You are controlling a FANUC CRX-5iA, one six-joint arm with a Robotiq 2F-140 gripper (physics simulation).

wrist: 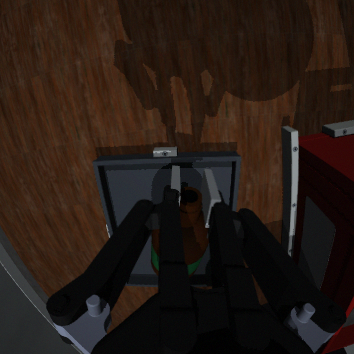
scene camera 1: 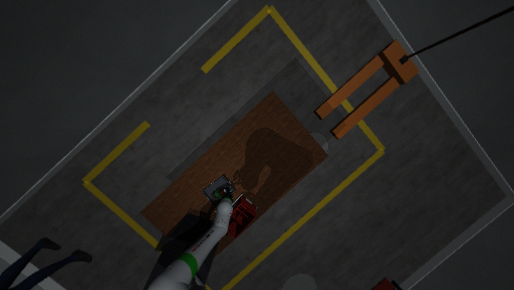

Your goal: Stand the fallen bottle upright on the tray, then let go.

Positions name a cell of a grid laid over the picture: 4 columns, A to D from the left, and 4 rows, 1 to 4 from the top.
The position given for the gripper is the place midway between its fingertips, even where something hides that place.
In view: the gripper (wrist: C3) and a brown bottle (wrist: C3).
